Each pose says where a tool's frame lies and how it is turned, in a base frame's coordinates. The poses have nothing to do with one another.
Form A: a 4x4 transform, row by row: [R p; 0 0 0 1], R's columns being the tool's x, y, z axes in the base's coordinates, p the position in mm. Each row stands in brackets.
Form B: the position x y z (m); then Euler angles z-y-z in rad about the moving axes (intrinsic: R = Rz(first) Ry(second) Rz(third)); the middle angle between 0 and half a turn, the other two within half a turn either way. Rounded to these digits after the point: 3 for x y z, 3 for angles.
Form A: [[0.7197 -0.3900 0.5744 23], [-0.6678 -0.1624 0.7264 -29], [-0.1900 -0.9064 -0.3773 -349], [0 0 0 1]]
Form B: 0.023 -0.029 -0.349 0.902 1.958 -1.364
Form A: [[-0.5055 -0.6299 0.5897 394], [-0.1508 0.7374 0.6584 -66], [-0.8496 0.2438 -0.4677 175], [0 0 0 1]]
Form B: 0.394 -0.066 0.175 0.840 2.058 0.280
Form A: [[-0.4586 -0.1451 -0.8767 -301], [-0.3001 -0.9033 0.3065 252], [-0.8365 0.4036 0.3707 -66], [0 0 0 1]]
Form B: -0.301 0.252 -0.066 2.805 1.191 0.450
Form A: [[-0.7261 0.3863 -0.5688 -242], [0.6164 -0.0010 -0.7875 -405], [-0.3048 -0.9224 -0.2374 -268], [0 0 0 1]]
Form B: -0.242 -0.405 -0.268 -2.196 1.810 -1.252
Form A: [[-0.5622 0.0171 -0.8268 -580], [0.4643 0.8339 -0.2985 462], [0.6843 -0.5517 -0.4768 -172], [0 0 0 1]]
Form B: -0.580 0.462 -0.172 -2.795 2.068 -2.463
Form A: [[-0.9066 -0.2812 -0.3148 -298], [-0.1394 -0.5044 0.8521 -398], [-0.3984 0.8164 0.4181 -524], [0 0 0 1]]
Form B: -0.298 -0.398 -0.524 1.925 1.139 1.117
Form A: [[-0.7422 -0.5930 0.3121 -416], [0.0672 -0.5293 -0.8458 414], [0.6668 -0.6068 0.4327 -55], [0 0 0 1]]
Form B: -0.416 0.414 -0.055 -1.217 1.123 -2.403
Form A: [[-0.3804 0.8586 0.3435 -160], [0.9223 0.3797 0.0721 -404], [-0.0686 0.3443 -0.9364 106], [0 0 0 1]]
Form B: -0.160 -0.404 0.106 0.207 2.783 1.374
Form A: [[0.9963 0.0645 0.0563 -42], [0.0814 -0.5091 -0.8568 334], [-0.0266 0.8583 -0.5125 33], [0 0 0 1]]
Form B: -0.042 0.334 0.033 -1.505 2.109 1.540
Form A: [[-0.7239 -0.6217 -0.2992 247], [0.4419 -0.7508 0.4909 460], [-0.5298 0.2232 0.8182 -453], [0 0 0 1]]
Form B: 0.247 0.460 -0.453 2.118 0.612 0.399
